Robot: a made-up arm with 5 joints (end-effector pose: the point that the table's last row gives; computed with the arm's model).
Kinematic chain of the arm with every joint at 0, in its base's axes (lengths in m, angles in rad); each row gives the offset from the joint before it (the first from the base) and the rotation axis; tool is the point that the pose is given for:
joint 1: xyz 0 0 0.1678 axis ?
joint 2: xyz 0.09 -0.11 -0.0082 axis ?
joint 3: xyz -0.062 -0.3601 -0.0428 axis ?
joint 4: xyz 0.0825 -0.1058 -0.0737 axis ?
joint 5: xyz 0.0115 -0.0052 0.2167 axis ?
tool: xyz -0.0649 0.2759 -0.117
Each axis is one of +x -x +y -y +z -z.
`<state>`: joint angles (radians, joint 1 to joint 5).
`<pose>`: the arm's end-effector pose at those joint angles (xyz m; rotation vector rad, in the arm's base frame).
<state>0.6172 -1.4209 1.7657 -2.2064 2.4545</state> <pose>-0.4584 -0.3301 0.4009 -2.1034 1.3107 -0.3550</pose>
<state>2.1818 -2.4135 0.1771 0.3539 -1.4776</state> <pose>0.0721 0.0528 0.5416 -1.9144 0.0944 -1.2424</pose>
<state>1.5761 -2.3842 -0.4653 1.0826 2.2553</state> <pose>0.3916 -0.1079 0.9086 2.1422 1.0170 -2.0404</pose>
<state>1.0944 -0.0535 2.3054 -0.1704 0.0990</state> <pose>-0.1196 -0.3128 0.6555 -0.6835 1.1385 2.1046</pose>
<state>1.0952 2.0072 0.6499 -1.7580 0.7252</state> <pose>0.5060 -0.1479 0.6307 -1.3912 -2.4357 -0.8359</pose>
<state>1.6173 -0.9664 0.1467 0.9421 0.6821</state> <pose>0.2096 0.1971 0.7144 -0.2271 1.0268 -1.0740</pose>
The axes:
joint 1: -x
joint 2: -y
joint 3: +z
joint 4: +x
joint 5: +y

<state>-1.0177 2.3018 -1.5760 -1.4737 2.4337</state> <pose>0.2159 -0.6055 -0.0915 2.5517 1.2641 0.8566</pose>
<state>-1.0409 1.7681 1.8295 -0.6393 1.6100</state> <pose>0.2020 -0.0063 -0.4798 -0.7414 -0.2454 -0.8197</pose>
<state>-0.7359 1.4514 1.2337 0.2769 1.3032</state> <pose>-0.1235 -0.2588 -0.2547 -0.4319 -0.1238 0.4330</pose>
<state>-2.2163 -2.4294 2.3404 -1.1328 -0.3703</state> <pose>0.0102 0.0033 -0.4243 -2.1783 0.7389 -0.4466</pose>
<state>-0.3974 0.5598 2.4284 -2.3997 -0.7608</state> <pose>0.2854 -0.0627 -0.2001 0.9491 2.1179 -0.5435</pose>
